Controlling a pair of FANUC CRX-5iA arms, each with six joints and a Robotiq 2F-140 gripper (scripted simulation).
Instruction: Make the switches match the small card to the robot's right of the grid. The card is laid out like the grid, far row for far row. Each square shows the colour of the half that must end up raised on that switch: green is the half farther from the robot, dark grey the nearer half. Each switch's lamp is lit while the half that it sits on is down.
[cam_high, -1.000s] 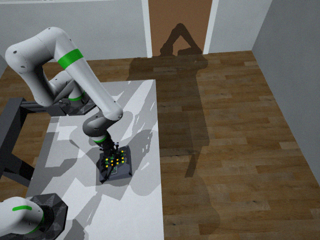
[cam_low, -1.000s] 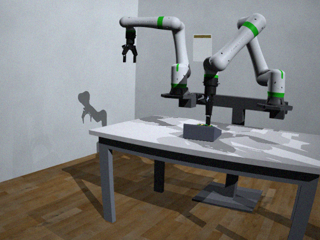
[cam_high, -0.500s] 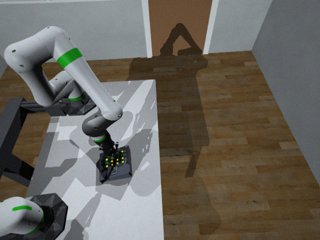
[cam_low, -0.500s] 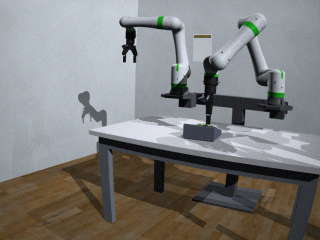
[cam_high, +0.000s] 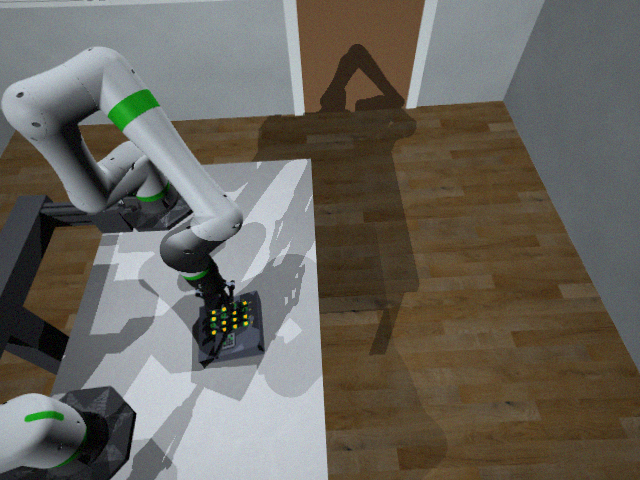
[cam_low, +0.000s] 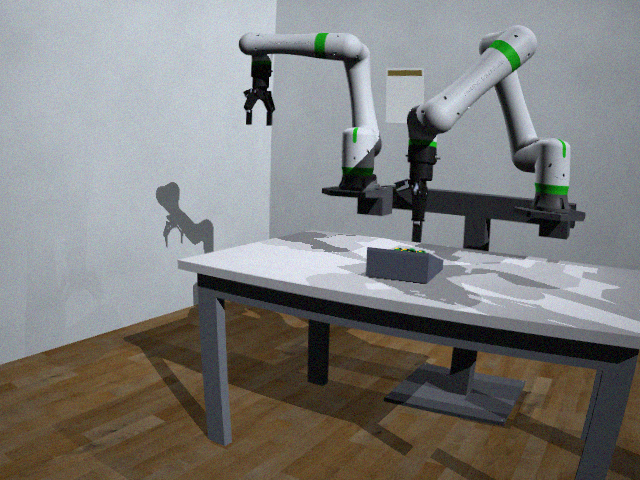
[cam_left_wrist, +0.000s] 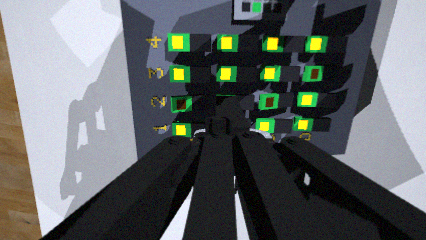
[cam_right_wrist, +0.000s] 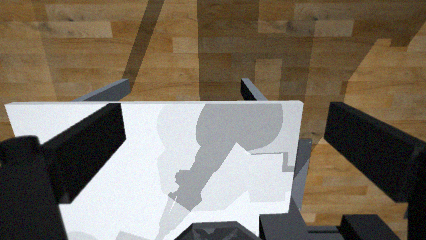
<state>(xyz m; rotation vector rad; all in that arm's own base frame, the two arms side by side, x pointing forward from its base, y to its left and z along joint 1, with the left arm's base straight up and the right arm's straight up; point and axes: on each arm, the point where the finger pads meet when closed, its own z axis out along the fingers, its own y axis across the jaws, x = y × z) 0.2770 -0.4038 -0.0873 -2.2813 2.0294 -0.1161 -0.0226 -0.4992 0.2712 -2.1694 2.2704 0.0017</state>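
Observation:
Now: left hand 80 mm above the switch C2, 40 mm past it and 10 mm to the left of it. Also, from my left hand: switch A2: 50 mm below, 40 mm ahead, 10 mm to the left; switch B2: 70 mm below; switch B1: 70 mm below, 20 mm to the left, 10 mm behind.

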